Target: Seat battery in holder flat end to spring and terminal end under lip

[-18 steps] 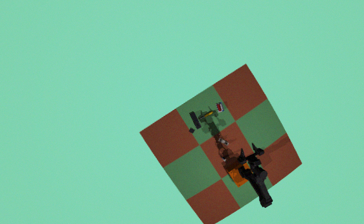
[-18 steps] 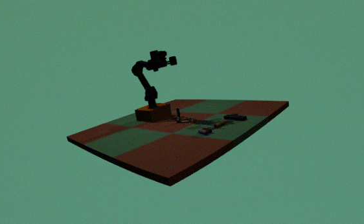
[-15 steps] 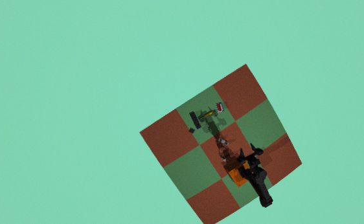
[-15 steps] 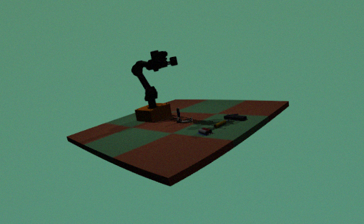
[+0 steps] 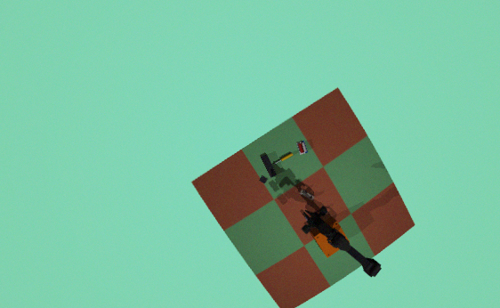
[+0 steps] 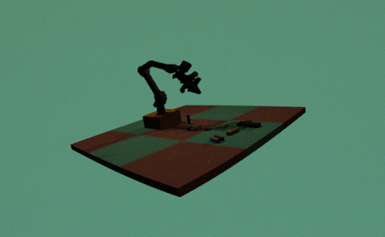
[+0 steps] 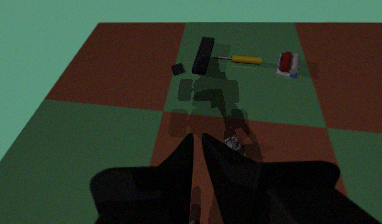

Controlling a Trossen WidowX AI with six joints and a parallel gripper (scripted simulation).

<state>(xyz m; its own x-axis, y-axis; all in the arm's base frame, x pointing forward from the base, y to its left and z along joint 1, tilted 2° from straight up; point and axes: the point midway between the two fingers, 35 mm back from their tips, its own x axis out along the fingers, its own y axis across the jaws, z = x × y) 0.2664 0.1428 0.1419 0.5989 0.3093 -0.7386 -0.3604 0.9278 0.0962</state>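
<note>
Right now the silver battery is 14 cm behind my gripper tip, 3 cm to the right of it and 17 cm below it. Also, from my gripper tip: white box 35 cm ahead, 19 cm to the right, 20 cm below; then dark bar 32 cm ahead, 9 cm to the left, 19 cm below; then black block 24 cm ahead, 16 cm to the left, 20 cm below.
</note>
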